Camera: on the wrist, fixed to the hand. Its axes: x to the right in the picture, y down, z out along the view.
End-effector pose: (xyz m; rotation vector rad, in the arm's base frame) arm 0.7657 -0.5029 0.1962 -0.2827 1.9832 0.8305
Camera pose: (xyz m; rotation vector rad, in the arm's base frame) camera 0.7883 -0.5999 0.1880 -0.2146 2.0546 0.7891
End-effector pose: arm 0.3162 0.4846 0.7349 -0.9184 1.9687 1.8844
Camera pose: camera 0.3928 0.4491 0.6815 -0.9021 2.0790 1.8237
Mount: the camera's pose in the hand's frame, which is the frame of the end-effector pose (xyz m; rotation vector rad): -0.0179 -0.0871 -0.0455 0.0689 0.0365 0.0457
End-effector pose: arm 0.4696 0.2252 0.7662 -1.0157 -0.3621 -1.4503
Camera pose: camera 0.3703 0.2189 0.7575 -0.9354 -0.3579 -1.4043
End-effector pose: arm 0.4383 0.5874 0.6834 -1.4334 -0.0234 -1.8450
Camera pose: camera 0.3518 0.6370 0.6894 -1.3422 -0.0354 -1.8155
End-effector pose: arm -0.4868 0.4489 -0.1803 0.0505 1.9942 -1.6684
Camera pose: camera -0.5196 0.4759 -0.0899 0.1513 1.9470 -1.7182
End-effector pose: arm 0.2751 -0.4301 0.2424 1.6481 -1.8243 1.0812
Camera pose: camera 0.3550 -0.3813 0.2772 1.6216 -1.8286 1.1984
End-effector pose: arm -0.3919 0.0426 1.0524 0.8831 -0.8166 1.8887
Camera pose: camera -0.3189 0.1069 1.0298 0.8760 -0.7594 1.9774
